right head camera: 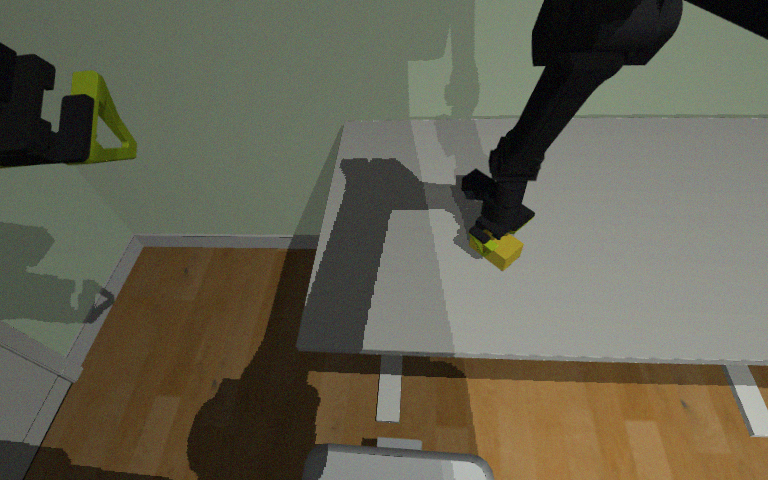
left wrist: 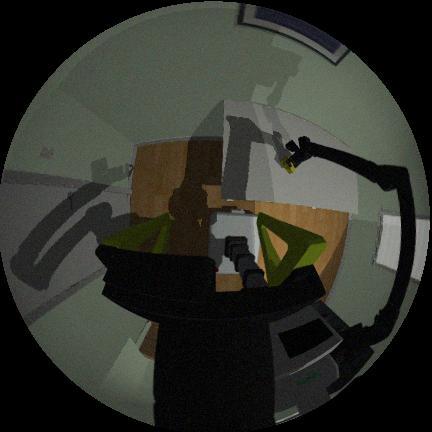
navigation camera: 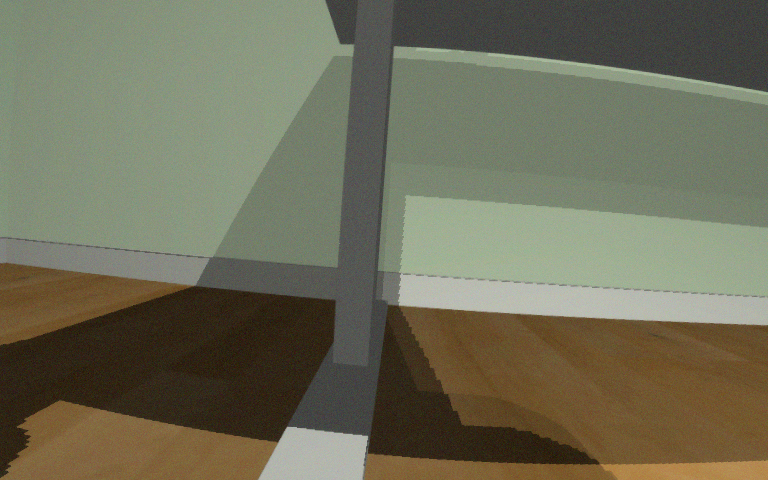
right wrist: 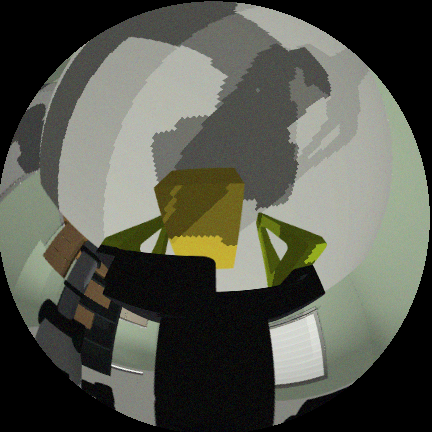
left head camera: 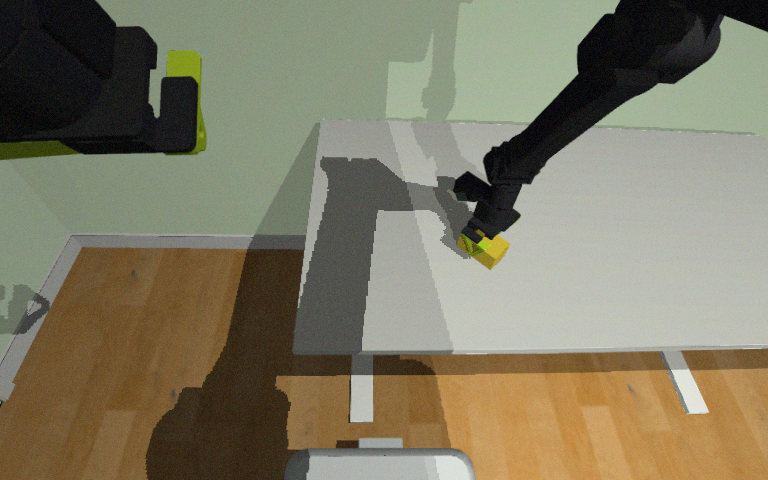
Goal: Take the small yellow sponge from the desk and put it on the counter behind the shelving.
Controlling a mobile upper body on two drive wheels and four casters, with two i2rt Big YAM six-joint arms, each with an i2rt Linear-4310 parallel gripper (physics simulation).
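Frame: origin at the left arm's base, x ahead, y left, z up, level; millimetres.
Where they show: left gripper, fingertip midpoint: (right head camera: 85, 154) (left wrist: 213, 216) (left head camera: 142, 143); right gripper, fingertip midpoint: (right head camera: 497, 244) (left wrist: 288, 163) (right wrist: 213, 217) (left head camera: 483, 243).
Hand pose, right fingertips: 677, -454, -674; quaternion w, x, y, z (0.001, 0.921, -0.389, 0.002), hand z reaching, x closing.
Observation:
Things, the pixels of their centre, and the offset from my right fingertips, as dx, dy, dz. "pt": a spot on its surface instead. Level surfaces: height alone.
- small yellow sponge at the middle of its body: (right wrist: 203, 223) (right head camera: 495, 244) (left head camera: 482, 244) (left wrist: 288, 163) -8, +5, +7
- white desk at its surface level: dz -15
- desk leg at a spot on its surface: (navigation camera: 362, 186) pt +78, +287, -465
The small yellow sponge (left head camera: 493, 252) (right head camera: 505, 253) (left wrist: 289, 166) (right wrist: 205, 215) appears to rest on the white desk (left head camera: 623, 260) (right head camera: 634, 260) (left wrist: 320, 182) (right wrist: 150, 75). My right gripper (left head camera: 488, 233) (right head camera: 499, 233) (right wrist: 213, 217) is open at the desk, with the sponge between its spread fingers. In the right wrist view the sponge is close to the left-hand finger, and a gap shows at the right-hand finger. My left gripper (left wrist: 213, 216) is open and empty, raised left of the desk in both head views. I cannot make out the counter.
A dark shelf unit (right wrist: 97, 345) with brown boxes shows at the lower left of the right wrist view. A desk leg (navigation camera: 362, 186) stands in front of the navigation camera. The robot's light base (left head camera: 385, 466) is near the desk's front edge. Green walls stand behind and left.

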